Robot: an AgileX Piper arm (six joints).
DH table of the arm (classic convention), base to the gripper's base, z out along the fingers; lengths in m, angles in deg. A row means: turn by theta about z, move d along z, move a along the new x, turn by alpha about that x. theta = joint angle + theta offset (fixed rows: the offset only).
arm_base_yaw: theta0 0  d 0.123  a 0  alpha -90
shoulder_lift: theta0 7.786  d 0  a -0.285  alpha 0
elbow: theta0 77.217  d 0  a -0.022  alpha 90
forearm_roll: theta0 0  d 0.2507  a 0  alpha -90
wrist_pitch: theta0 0  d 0  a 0  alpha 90
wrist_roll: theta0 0  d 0.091  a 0  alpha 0
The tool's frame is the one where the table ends.
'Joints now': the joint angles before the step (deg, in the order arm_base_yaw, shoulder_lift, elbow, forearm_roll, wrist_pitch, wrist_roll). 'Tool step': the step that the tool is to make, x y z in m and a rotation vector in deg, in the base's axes. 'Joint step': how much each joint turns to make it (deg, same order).
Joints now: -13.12, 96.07, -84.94, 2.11, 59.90, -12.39
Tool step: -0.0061, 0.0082, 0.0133, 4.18, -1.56, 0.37
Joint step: -0.01, -1.77, -0.62, 4.72, 1.87, -0.70
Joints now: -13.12, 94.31, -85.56, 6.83, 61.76, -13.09
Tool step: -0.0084, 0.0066, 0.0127, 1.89, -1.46, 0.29
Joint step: 0.23, -2.18, 0.01, 2.16, 1.19, 0.01
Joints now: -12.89, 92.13, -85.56, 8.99, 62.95, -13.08
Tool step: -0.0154, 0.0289, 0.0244, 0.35, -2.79, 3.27
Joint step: 4.37, -4.38, -0.04, 0.17, 1.56, 1.52
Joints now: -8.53, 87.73, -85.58, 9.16, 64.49, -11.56
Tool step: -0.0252, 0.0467, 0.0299, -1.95, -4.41, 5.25
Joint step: 9.46, -5.78, -0.06, -4.01, 0.80, 4.58
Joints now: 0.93, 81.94, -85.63, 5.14, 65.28, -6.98
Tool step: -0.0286, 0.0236, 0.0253, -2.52, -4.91, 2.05
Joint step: 6.96, -5.25, -0.07, -5.74, 0.44, 4.68
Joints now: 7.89, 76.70, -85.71, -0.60, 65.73, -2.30
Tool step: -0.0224, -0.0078, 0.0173, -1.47, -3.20, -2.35
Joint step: 0.01, -4.11, -0.01, -3.22, 1.22, 1.86
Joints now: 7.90, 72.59, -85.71, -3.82, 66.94, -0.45
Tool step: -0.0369, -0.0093, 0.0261, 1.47, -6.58, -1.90
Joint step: -1.10, -6.64, 0.00, -0.14, -0.01, 1.06
